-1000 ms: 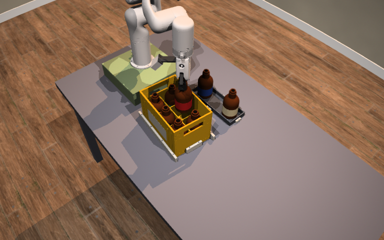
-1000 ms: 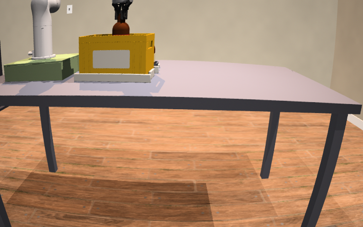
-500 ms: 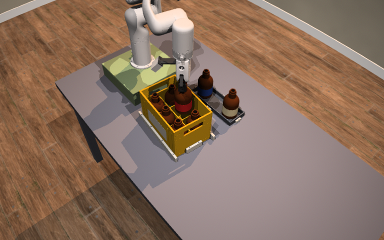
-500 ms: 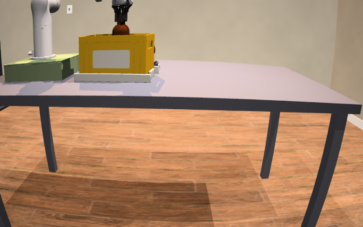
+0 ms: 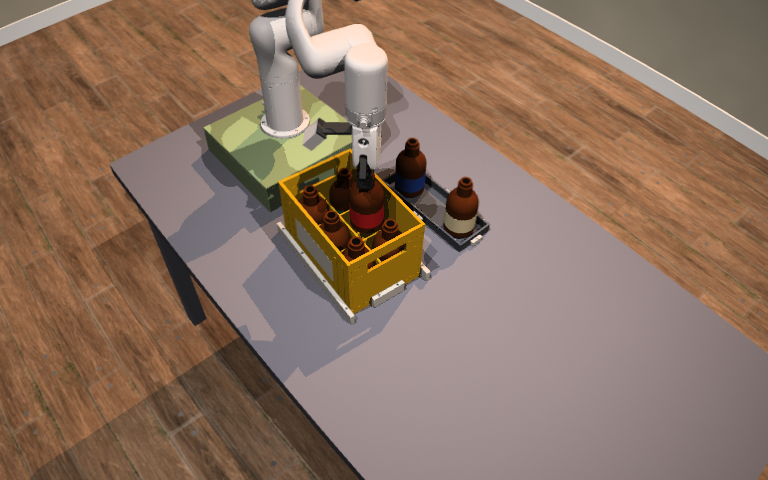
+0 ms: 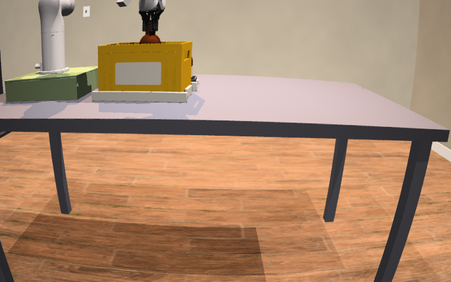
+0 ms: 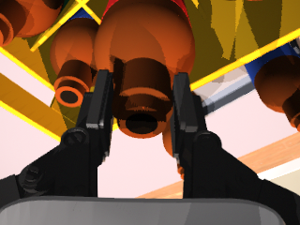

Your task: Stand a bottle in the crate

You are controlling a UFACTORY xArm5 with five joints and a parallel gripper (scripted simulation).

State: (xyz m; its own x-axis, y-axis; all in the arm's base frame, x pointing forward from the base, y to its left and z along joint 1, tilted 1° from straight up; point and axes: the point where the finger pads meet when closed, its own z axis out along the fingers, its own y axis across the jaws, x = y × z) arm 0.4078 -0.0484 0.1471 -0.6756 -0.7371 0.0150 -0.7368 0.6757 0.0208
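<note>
The yellow crate lies 15 cm below my hand and 4 cm to the right of it. Also, from my hand: dark tray 22 cm below, 20 cm to the left, 1 cm ahead.
</note>
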